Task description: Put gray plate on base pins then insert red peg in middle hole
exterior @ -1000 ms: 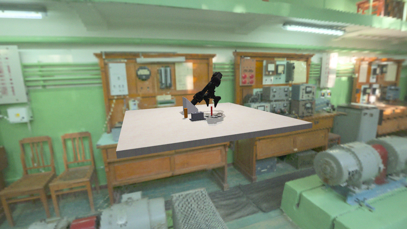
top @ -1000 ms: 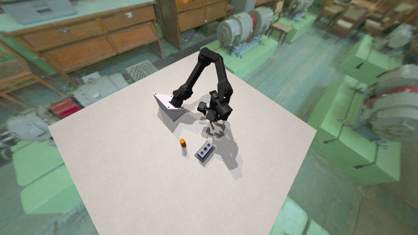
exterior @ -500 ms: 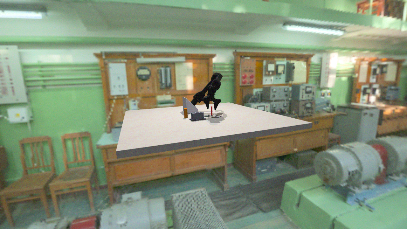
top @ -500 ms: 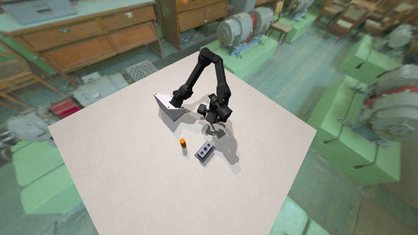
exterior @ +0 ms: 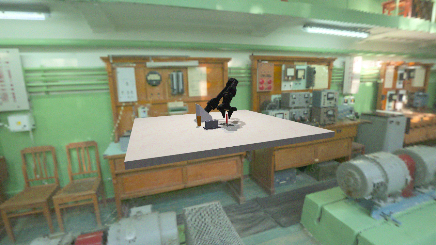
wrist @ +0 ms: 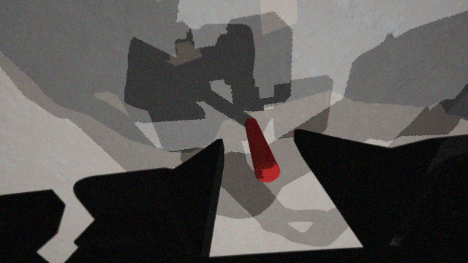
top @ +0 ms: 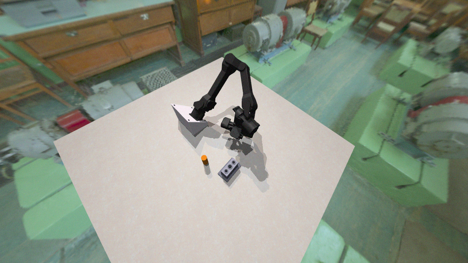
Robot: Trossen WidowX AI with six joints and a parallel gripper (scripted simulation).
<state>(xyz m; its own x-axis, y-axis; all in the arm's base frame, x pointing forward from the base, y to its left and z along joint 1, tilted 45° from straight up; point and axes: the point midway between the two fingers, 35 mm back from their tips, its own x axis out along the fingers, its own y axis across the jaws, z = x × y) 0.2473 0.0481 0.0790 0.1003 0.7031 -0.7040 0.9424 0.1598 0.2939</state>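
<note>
Right now my gripper tip is 10 cm short of the gray plate, 18 cm to the left of it and 1 cm below it. Round my gripper tip: red peg (right at my gripper tip); dark base (10 cm ahead, 18 cm to the right, 3 cm below); orange peg (3 cm behind, 24 cm to the right).
</note>
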